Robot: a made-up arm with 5 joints.
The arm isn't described. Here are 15 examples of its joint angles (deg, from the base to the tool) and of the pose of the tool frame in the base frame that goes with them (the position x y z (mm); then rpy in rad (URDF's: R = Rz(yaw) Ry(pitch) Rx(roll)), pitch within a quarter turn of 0, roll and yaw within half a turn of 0).
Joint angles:
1: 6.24 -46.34 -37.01 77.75 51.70
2: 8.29 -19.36 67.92 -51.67 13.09
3: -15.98 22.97 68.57 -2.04 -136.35
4: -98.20 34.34 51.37 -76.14 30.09
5: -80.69 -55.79 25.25 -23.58 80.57
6: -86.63 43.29 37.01 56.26 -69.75
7: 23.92 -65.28 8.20 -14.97 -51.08
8: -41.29 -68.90 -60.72 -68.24 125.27
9: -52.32 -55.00 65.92 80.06 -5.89
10: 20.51 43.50 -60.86 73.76 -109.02
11: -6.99 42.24 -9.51 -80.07 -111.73
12: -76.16 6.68 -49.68 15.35 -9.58
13: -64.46 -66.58 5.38 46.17 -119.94
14: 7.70 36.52 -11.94 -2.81 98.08
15: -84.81 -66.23 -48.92 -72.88 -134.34
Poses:
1: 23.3 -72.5 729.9 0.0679 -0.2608 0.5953
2: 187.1 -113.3 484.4 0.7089 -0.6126 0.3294
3: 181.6 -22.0 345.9 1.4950 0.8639 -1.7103
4: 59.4 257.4 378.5 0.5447 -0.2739 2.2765
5: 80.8 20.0 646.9 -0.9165 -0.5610 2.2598
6: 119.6 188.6 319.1 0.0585 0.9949 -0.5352
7: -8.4 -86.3 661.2 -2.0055 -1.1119 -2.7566
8: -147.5 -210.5 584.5 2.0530 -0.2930 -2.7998
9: 133.8 -13.5 444.3 1.4901 0.8767 1.1972
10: 373.9 -208.3 475.0 2.2582 0.6606 -1.3281
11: 447.7 -24.5 417.4 -2.6147 -0.5924 -0.7826
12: 175.5 234.5 702.7 0.9936 -1.1588 1.6826
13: 83.5 -34.5 607.0 -2.9522 -0.1081 0.4181
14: 430.8 -106.0 442.3 -0.2230 0.6228 0.6353
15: 57.8 -252.1 657.6 0.3041 -0.1417 -1.0070
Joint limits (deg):
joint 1: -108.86..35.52
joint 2: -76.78..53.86
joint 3: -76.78..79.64
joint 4: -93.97..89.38
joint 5: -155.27..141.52
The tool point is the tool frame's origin. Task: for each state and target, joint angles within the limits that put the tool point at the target. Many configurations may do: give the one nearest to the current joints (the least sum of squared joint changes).
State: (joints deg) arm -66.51 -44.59 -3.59 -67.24 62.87
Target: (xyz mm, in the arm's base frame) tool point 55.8 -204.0 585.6
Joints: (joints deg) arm -81.31 -76.78 -12.49 -89.72 60.49
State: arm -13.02 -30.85 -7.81 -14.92 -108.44
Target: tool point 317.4 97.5 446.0
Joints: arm -32.80 9.96 19.00 -9.58 -111.08
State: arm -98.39 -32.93 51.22 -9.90 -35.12
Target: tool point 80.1 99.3 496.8
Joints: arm -107.72 -57.17 62.69 -8.07 -36.45
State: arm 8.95 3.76 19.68 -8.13 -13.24
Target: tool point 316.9 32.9 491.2
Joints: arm -25.94 0.06 28.46 -6.73 -13.00
